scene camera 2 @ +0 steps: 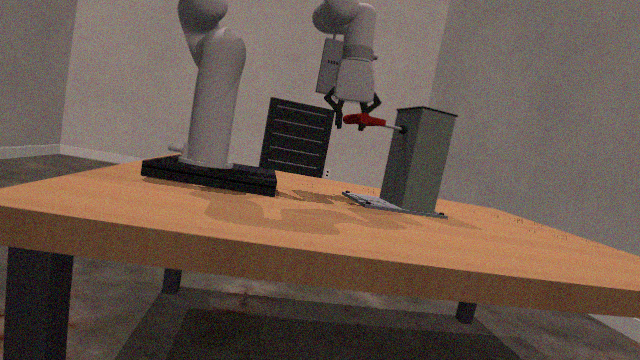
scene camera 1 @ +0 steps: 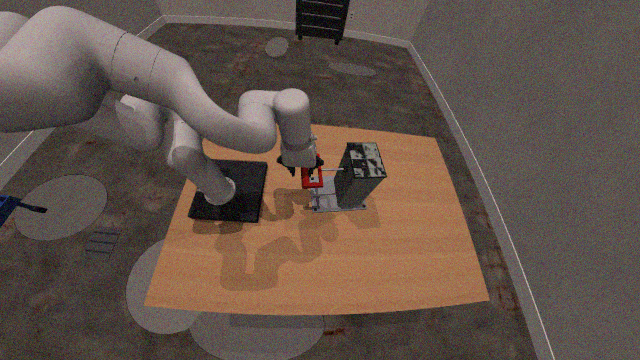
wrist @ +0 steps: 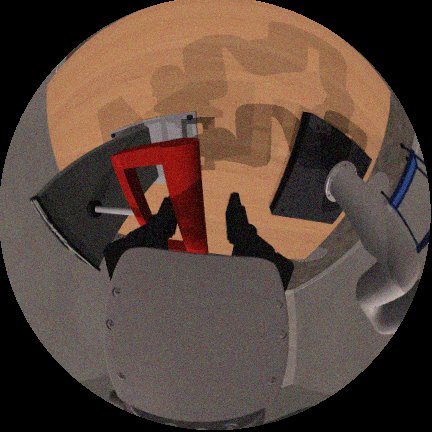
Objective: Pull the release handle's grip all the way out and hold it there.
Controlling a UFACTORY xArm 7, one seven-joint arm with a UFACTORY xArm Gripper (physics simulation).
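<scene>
The release handle's red grip [scene camera 1: 312, 185] [scene camera 2: 367, 120] [wrist: 184, 175] is a closed loop on a thin pale rod [scene camera 1: 332, 169] [scene camera 2: 394, 128] [wrist: 115, 210]. The rod comes out of the side of a tall grey-green box [scene camera 1: 352, 187] [scene camera 2: 431, 160] [wrist: 70, 220], and a length of it shows between box and grip. My gripper [scene camera 1: 302, 174] [scene camera 2: 350, 127] [wrist: 204, 199] points down, shut on the grip's outer bar. One finger is inside the loop, the other on the side away from the box. The wrist view shows a gap between that outer finger and the bar.
The box stands on a grey base plate [scene camera 1: 325, 202] [scene camera 2: 372, 201] on the wooden table [scene camera 1: 400, 260] [scene camera 2: 300, 240]. The arm's black mounting base [scene camera 1: 245, 200] [scene camera 2: 250, 181] [wrist: 305, 185] is on the side away from the box. A dark cabinet [scene camera 1: 321, 20] [scene camera 2: 297, 137] stands beyond the table.
</scene>
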